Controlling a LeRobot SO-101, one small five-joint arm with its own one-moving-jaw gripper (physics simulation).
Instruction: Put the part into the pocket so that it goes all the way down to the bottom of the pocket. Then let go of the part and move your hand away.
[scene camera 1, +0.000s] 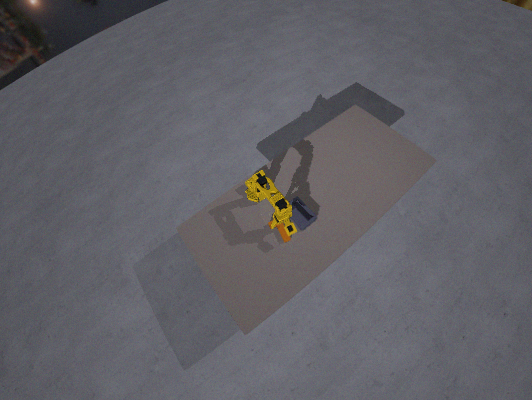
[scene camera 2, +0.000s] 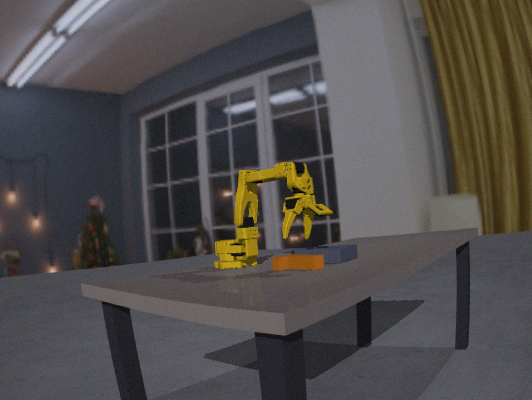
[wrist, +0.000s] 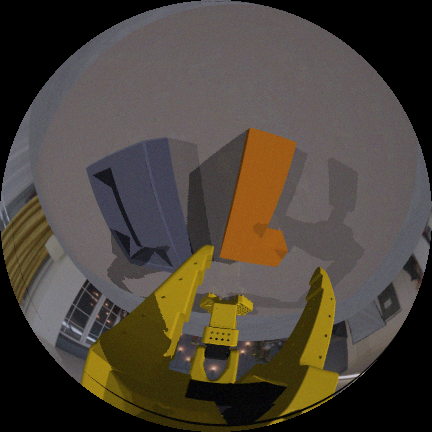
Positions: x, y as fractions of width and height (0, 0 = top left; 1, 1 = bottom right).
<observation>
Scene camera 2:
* orange L-shaped block: 0.57, 0.66, on the table
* pocket block: 0.63, 0.64
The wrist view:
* orange L-shaped block: 0.62, 0.36
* pocket block: 0.31, 0.43
</observation>
